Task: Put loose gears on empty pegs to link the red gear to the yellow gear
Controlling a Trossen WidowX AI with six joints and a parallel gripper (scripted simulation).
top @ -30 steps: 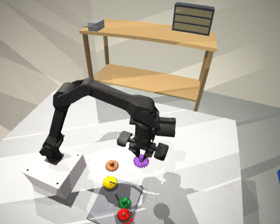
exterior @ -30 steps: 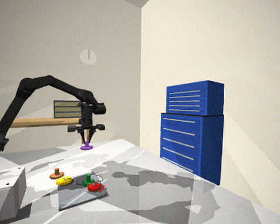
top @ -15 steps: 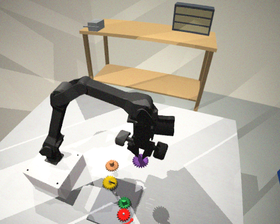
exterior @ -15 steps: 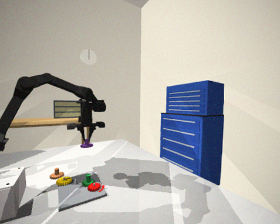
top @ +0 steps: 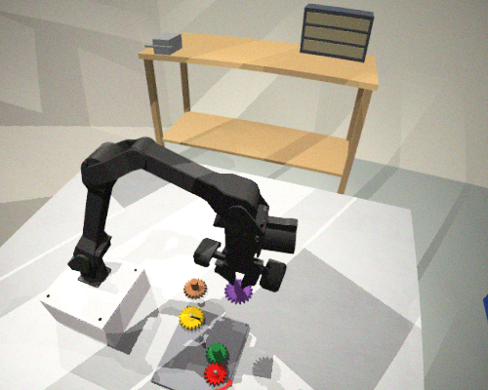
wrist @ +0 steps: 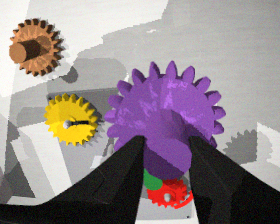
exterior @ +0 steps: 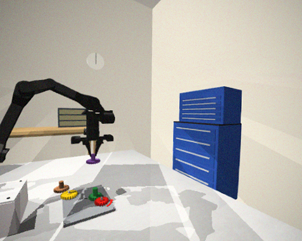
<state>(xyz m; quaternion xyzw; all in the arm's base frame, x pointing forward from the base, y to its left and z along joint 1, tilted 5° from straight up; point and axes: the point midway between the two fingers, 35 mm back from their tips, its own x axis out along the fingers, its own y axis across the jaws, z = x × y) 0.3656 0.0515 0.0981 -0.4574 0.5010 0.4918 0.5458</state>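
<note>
My gripper tip is now 130 mm above the green gear, 110 mm to the left of it and 20 mm past it. From my gripper tip the other things lie so: purple gear (10 mm below); then yellow gear (130 mm below, 110 mm behind, 50 mm to the right); then orange gear (140 mm behind, 130 mm below, 40 mm to the left).
</note>
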